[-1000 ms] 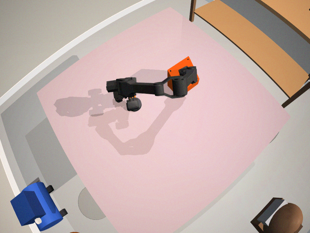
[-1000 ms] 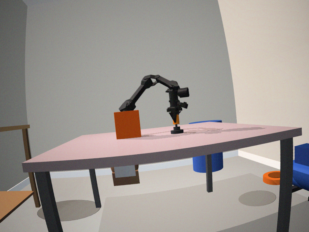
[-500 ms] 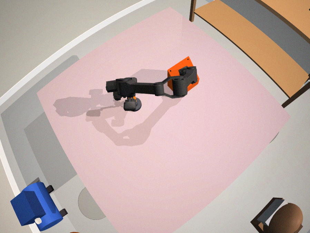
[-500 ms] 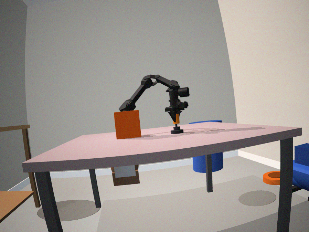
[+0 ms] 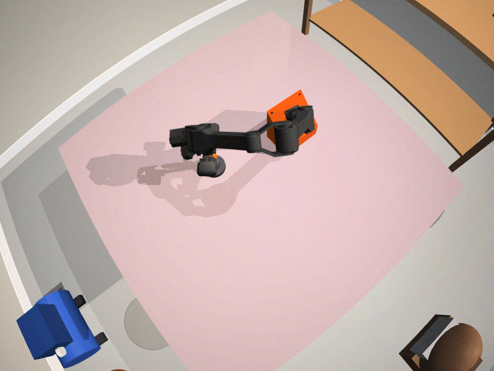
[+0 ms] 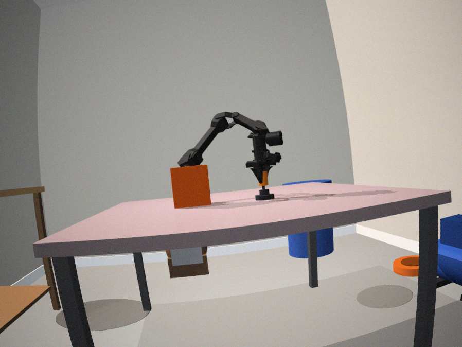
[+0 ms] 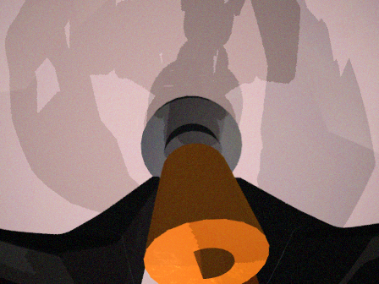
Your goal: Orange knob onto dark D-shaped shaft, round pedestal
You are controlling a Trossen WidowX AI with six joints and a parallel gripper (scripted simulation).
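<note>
Right now the orange knob is 2 cm above my gripper tip. Round my gripper tip: pedestal (4 cm below).
</note>
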